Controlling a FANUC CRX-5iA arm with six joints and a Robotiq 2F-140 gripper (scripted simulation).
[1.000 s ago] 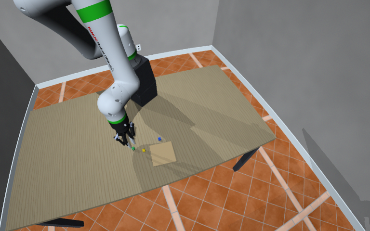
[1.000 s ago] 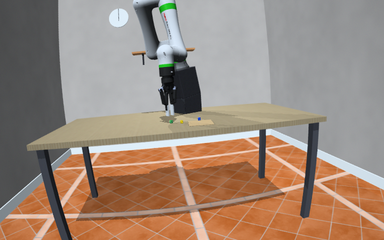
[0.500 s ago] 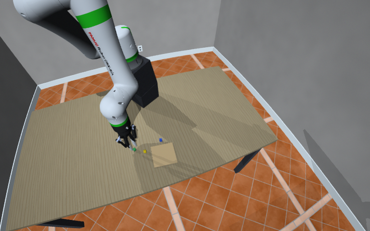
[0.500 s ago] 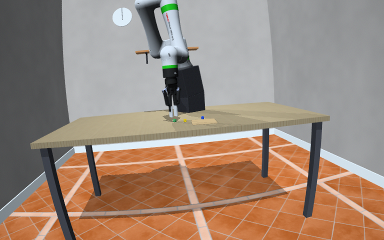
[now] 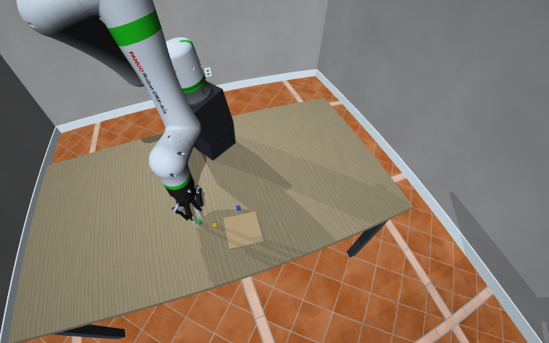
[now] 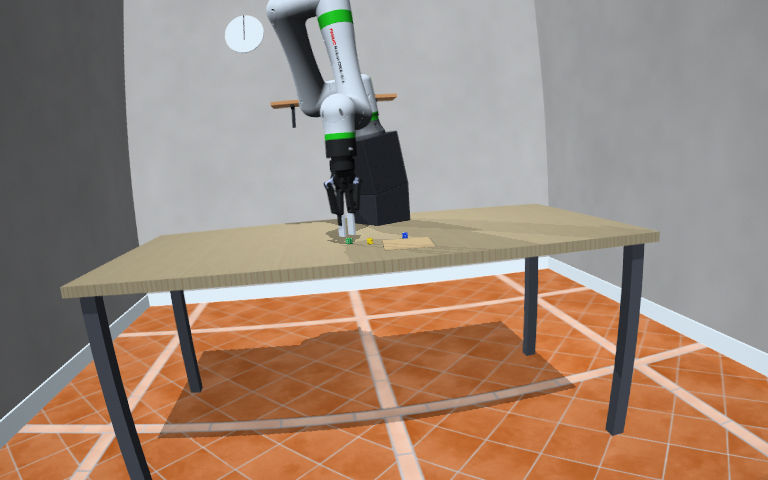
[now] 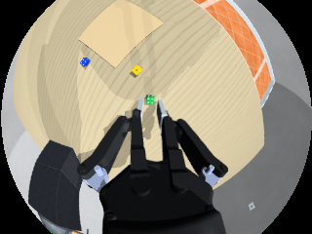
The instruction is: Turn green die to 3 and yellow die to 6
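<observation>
Right now my hand is 50 mm above the green die. Round my hand: tan mat 80 mm ahead, 170 mm to the left, 60 mm below; blue die 20 mm behind, 180 mm to the left, 50 mm below; yellow die 30 mm ahead, 70 mm to the left, 50 mm below.
</observation>
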